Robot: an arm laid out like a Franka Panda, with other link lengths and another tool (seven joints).
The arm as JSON. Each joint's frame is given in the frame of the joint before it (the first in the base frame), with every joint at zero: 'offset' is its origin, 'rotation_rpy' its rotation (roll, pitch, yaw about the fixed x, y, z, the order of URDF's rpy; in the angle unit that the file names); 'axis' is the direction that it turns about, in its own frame. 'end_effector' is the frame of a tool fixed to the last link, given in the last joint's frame.
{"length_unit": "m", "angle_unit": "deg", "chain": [
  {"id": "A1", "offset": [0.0, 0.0, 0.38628], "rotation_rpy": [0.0, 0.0, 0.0], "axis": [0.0, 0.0, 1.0]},
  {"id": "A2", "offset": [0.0, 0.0, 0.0], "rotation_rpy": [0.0, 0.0, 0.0], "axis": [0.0, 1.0, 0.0]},
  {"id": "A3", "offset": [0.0, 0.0, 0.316], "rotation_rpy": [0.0, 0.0, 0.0], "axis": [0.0, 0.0, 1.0]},
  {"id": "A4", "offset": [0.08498, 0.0, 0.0], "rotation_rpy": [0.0, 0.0, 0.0], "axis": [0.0, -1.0, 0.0]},
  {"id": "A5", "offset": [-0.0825, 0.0, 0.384], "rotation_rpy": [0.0, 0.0, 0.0], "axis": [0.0, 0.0, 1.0]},
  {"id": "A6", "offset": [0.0, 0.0, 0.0], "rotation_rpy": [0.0, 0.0, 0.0], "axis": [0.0, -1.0, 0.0]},
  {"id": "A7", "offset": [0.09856, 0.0, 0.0], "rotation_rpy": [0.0, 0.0, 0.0], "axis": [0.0, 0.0, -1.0]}
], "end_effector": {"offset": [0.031, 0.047, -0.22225], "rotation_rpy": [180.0, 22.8, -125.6]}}
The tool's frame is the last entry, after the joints.
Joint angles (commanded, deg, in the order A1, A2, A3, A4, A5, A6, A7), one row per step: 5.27 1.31 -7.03 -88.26 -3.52 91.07 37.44; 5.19 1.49 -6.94 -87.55 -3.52 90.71 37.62; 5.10 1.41 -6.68 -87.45 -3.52 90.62 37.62; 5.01 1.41 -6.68 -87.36 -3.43 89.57 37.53; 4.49 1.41 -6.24 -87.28 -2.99 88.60 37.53; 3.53 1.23 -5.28 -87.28 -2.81 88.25 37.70; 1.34 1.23 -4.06 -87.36 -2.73 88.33 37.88; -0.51 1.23 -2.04 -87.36 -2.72 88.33 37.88; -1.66 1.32 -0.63 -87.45 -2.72 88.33 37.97; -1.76 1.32 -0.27 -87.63 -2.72 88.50 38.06; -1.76 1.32 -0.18 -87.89 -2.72 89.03 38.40; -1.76 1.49 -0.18 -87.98 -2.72 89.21 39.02
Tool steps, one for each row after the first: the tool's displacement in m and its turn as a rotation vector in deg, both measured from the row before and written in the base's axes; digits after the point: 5 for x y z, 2 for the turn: 0.00088 -0.00006 0.00374 -0.02 -0.18 -0.19; -0.00033 0.00183 0.00157 0.01 -0.09 0.16; -0.00385 -0.00063 -0.00202 0.12 0.96 -0.06; -0.00353 0.00078 -0.00181 0.48 0.88 -0.13; -0.00186 0.00043 0.00104 0.22 0.16 -0.18; -0.00009 -0.01050 -0.00054 0.10 -0.01 -1.14; 0.00007 0.00175 -0.00002 0.05 0.00 0.17; 0.00019 0.00265 -0.00182 0.04 0.18 0.17; 0.00034 0.00273 -0.00122 0.01 0.01 0.18; 0.00157 0.00067 -0.00101 -0.01 -0.29 -0.22; 0.00118 -0.00060 -0.00220 0.00 0.05 -0.61
